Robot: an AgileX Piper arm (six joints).
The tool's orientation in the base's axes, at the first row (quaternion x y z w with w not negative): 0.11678, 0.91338, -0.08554, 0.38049
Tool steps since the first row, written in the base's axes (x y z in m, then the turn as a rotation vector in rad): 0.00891, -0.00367, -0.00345, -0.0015, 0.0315, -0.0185; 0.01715, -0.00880, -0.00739, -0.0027, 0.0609, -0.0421; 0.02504, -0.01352, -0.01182, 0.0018, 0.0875, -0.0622; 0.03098, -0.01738, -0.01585, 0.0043, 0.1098, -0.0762; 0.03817, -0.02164, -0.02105, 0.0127, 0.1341, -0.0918; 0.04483, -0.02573, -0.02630, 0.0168, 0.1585, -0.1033; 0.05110, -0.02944, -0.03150, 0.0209, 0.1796, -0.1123; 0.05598, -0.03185, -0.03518, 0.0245, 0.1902, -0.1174; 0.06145, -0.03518, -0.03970, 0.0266, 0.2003, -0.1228; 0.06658, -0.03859, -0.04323, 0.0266, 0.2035, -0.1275; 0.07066, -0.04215, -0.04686, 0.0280, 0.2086, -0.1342; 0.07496, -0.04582, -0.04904, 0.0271, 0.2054, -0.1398; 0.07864, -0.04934, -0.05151, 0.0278, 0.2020, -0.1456
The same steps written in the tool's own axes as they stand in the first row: -0.00416, -0.00080, 0.00932, 0.0189, 0.0310, 0.0041; -0.00774, -0.00316, 0.01888, 0.0410, 0.0604, 0.0125; -0.01066, -0.00518, 0.02844, 0.0562, 0.0885, 0.0230; -0.01241, -0.00696, 0.03620, 0.0678, 0.1115, 0.0290; -0.01423, -0.00869, 0.04572, 0.0768, 0.1382, 0.0396; -0.01564, -0.01040, 0.05487, 0.0859, 0.1635, 0.0444; -0.01675, -0.01186, 0.06363, 0.0926, 0.1855, 0.0482; -0.01781, -0.01256, 0.07008, 0.0954, 0.1970, 0.0516; -0.01881, -0.01392, 0.07773, 0.0993, 0.2076, 0.0543; -0.02029, -0.01552, 0.08449, 0.1032, 0.2110, 0.0568; -0.02101, -0.01755, 0.09064, 0.1078, 0.2167, 0.0611; -0.02294, -0.01972, 0.09596, 0.1119, 0.2138, 0.0652; -0.02421, -0.02191, 0.10103, 0.1151, 0.2111, 0.0706
